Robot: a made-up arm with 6 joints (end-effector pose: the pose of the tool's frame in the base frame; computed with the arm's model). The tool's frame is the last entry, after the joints. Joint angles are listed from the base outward.
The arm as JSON. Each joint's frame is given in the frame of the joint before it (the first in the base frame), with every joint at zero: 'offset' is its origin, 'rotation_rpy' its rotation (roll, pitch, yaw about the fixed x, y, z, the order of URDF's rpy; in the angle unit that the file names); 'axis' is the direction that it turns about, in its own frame. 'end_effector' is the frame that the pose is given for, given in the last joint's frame.
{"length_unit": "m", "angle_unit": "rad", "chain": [
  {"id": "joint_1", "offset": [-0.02, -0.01, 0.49], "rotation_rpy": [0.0, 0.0, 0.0], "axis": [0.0, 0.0, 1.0]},
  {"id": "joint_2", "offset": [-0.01, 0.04, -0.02], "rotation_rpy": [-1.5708, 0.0, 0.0], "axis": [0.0, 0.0, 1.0]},
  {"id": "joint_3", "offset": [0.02, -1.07, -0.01], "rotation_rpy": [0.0, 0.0, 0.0], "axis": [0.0, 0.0, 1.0]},
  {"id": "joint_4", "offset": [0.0, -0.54, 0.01], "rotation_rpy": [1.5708, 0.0, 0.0], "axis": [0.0, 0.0, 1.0]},
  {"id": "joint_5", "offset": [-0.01, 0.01, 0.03], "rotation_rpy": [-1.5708, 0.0, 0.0], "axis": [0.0, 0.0, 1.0]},
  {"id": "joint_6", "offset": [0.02, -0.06, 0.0], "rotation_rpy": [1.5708, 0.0, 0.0], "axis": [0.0, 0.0, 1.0]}
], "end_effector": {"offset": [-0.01, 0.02, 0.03], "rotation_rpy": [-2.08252, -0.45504, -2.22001]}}
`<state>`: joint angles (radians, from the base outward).
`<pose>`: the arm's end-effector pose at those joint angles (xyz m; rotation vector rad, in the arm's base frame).
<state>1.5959 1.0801 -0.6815 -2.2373 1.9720 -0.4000</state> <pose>-0.0168 1.1206 1.4396 0.7228 -1.2942 -0.1830</pose>
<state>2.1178 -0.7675 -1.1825 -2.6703 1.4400 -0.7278</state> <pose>0.6433 -1.0499 0.9930 1.7447 -0.2549 -1.3680</pose>
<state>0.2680 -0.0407 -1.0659 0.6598 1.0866 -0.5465</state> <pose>-0.5749 -0.0437 1.8439 -1.2875 1.6276 -2.3247</pose>
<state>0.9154 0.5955 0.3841 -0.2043 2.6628 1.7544</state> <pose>0.5826 0.8241 1.5938 0.6061 -0.9843 -1.7157</pose>
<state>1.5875 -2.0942 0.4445 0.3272 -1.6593 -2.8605</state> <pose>0.0048 -1.5442 -0.1895 -1.2861 1.1402 2.5154</pose>
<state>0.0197 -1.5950 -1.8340 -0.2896 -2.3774 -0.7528</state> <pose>-0.8783 0.0693 -0.0155 1.0562 -1.8644 1.4068</pose>
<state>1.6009 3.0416 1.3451 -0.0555 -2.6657 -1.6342</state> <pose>-0.0721 -0.3891 -0.8410 0.9032 -0.1334 2.3481</pose>
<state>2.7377 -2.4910 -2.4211 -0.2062 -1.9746 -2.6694</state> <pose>0.0826 -0.1179 -0.1523 -1.8415 2.4055 -0.7441</pose>
